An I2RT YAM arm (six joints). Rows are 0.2 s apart.
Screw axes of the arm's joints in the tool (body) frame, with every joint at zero. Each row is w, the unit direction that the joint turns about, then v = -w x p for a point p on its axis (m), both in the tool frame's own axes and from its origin. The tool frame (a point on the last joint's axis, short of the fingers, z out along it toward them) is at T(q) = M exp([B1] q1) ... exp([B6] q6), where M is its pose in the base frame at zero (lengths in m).
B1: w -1 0 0 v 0.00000 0.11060 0.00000
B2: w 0 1 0 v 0.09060 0.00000 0.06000
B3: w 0 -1 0 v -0.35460 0.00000 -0.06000
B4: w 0 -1 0 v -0.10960 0.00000 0.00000
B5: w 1 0 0 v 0.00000 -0.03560 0.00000
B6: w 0 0 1 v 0.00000 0.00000 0.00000
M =
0 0 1 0.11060
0 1 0 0.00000
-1 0 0 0.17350
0 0 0 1
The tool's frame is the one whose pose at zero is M.
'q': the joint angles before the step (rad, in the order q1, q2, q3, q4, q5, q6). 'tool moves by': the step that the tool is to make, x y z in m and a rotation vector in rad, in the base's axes. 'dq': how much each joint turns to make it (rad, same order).
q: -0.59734 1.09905 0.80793 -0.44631 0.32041 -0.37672
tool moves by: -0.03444 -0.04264 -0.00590 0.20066 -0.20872 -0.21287
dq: -0.26936 0.02146 -0.00273 0.00930 -0.23618 0.17812
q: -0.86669 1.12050 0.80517 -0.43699 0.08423 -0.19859
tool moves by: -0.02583 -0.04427 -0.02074 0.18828 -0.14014 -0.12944
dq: -0.21830 0.13008 0.01814 0.03661 -0.21928 0.09332
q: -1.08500 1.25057 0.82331 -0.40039 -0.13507 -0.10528
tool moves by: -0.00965 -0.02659 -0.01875 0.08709 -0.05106 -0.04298
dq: -0.08689 0.11647 0.02120 0.04236 -0.09169 0.02210
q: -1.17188 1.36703 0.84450 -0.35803 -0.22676 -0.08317
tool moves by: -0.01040 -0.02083 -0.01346 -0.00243 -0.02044 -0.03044
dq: -0.06447 0.07933 0.00612 0.07918 -0.03575 -0.01498
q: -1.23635 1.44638 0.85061 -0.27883 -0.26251 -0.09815
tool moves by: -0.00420 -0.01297 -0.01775 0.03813 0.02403 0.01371
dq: -0.02909 0.08393 0.01526 0.01369 -0.01804 -0.04181
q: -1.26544 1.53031 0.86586 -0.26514 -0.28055 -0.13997
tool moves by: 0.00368 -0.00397 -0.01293 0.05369 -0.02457 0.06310
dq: -0.00003 0.05689 0.01106 -0.00739 -0.06874 -0.03024
